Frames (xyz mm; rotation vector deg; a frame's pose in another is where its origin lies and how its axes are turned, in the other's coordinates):
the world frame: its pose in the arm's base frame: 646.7 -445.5 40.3 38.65 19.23 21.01
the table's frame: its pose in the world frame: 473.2 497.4 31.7 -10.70 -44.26 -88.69
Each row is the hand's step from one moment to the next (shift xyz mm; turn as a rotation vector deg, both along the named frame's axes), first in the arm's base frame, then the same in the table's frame.
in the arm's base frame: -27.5 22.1 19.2 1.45 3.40 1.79
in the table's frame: -30.7 -18.2 18.5 -3.06 2.49 1.14
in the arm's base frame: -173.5 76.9 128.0 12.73 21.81 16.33
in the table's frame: -134.3 -129.6 132.5 -19.20 19.92 11.78
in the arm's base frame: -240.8 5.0 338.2 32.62 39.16 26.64
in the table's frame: -106.6 -184.6 356.3 -31.55 44.76 17.55
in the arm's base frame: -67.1 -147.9 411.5 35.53 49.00 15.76
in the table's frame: 78.6 -47.6 432.7 -39.00 48.63 5.17
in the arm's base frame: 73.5 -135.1 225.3 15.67 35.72 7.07
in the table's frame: 124.6 65.7 233.6 -30.71 25.06 0.42
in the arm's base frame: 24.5 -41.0 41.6 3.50 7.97 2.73
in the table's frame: 41.3 18.5 44.3 -6.98 5.75 1.23
